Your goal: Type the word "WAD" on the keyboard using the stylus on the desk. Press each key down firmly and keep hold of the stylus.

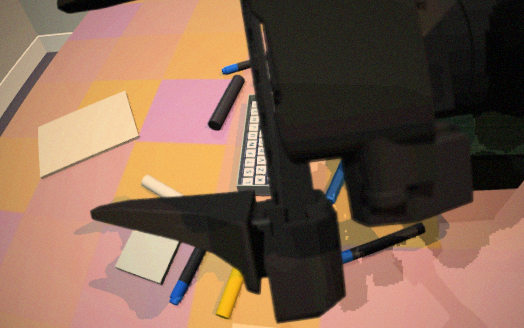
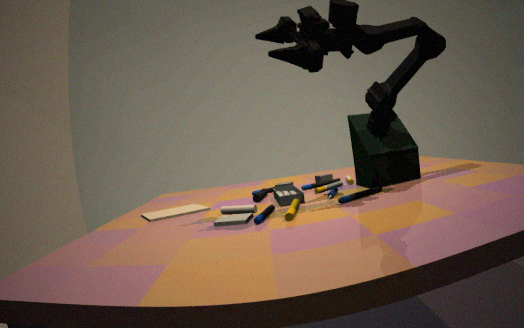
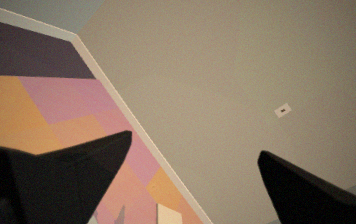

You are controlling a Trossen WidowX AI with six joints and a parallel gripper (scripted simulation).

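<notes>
The stylus lies 360 mm below my gripper tip, 170 mm to the right of it and 160 mm behind it. Also, from my gripper tip: yellow marker: 360 mm below, 80 mm to the right, 30 mm behind; then black cylinder: 370 mm to the right, 360 mm below, 10 mm behind; then white cylinder: 360 mm below, 190 mm to the right, 80 mm ahead.
</notes>
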